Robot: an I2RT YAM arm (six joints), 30 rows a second.
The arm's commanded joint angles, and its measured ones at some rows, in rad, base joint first. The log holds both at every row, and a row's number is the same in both.
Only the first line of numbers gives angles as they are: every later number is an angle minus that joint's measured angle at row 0.
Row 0, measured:
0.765, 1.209, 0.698, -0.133, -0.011, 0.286
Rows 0 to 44, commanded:
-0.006, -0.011, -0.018, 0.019, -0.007, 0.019
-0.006, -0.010, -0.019, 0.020, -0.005, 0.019
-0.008, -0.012, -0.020, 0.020, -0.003, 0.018
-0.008, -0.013, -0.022, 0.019, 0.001, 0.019
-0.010, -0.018, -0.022, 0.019, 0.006, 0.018
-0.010, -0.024, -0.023, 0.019, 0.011, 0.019
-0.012, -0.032, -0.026, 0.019, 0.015, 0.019
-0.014, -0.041, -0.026, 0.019, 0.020, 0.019
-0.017, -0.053, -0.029, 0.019, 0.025, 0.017
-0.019, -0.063, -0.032, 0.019, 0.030, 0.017
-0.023, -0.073, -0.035, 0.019, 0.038, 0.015
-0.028, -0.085, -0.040, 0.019, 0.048, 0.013
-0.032, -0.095, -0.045, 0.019, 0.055, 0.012
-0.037, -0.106, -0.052, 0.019, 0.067, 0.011
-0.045, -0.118, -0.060, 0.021, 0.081, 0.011
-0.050, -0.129, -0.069, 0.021, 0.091, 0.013
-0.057, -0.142, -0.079, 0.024, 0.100, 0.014
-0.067, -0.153, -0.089, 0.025, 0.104, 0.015
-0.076, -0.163, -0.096, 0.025, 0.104, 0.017
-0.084, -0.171, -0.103, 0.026, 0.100, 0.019
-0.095, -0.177, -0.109, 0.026, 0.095, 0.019
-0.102, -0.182, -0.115, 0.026, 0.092, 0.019
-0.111, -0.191, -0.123, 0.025, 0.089, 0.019
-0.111, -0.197, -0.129, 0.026, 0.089, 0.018
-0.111, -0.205, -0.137, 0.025, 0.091, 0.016
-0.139, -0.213, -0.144, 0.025, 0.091, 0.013
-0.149, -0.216, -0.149, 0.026, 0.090, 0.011
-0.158, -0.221, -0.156, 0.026, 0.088, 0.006
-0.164, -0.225, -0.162, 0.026, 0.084, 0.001
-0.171, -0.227, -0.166, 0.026, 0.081, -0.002
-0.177, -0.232, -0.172, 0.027, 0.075, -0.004
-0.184, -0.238, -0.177, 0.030, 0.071, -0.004
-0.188, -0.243, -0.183, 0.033, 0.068, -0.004
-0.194, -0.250, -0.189, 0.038, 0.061, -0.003
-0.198, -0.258, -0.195, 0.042, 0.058, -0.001
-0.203, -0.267, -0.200, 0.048, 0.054, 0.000
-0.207, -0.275, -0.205, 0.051, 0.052, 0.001
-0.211, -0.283, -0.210, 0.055, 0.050, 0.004
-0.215, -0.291, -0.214, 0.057, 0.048, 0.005
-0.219, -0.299, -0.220, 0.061, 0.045, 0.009
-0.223, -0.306, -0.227, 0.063, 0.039, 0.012
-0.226, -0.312, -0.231, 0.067, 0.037, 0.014
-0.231, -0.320, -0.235, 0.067, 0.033, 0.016
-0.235, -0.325, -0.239, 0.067, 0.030, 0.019
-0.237, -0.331, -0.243, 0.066, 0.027, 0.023
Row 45, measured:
-0.229, -0.311, -0.224, 0.049, 0.045, 0.008
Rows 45 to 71, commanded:
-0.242, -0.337, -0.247, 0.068, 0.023, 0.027
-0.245, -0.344, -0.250, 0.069, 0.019, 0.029
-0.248, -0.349, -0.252, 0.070, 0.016, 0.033
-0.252, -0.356, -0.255, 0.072, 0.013, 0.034
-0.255, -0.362, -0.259, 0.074, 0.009, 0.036
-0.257, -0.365, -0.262, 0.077, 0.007, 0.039
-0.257, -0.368, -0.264, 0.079, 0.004, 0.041
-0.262, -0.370, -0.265, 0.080, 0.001, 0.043
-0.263, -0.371, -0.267, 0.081, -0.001, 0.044
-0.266, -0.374, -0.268, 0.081, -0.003, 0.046
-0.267, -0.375, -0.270, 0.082, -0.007, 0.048
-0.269, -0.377, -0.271, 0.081, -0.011, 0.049
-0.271, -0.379, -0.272, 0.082, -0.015, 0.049
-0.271, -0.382, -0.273, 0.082, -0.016, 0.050
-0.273, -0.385, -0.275, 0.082, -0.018, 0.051
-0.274, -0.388, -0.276, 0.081, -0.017, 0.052
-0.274, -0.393, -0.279, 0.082, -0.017, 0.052
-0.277, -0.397, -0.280, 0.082, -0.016, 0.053
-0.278, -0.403, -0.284, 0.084, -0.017, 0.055
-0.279, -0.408, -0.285, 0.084, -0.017, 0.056
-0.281, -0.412, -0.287, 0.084, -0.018, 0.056
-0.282, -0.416, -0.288, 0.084, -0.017, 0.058
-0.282, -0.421, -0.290, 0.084, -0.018, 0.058
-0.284, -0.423, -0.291, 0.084, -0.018, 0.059
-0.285, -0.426, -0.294, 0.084, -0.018, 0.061
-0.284, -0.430, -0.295, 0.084, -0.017, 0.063
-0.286, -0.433, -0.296, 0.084, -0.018, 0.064
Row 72, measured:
-0.279, -0.419, -0.281, 0.071, -0.008, 0.048
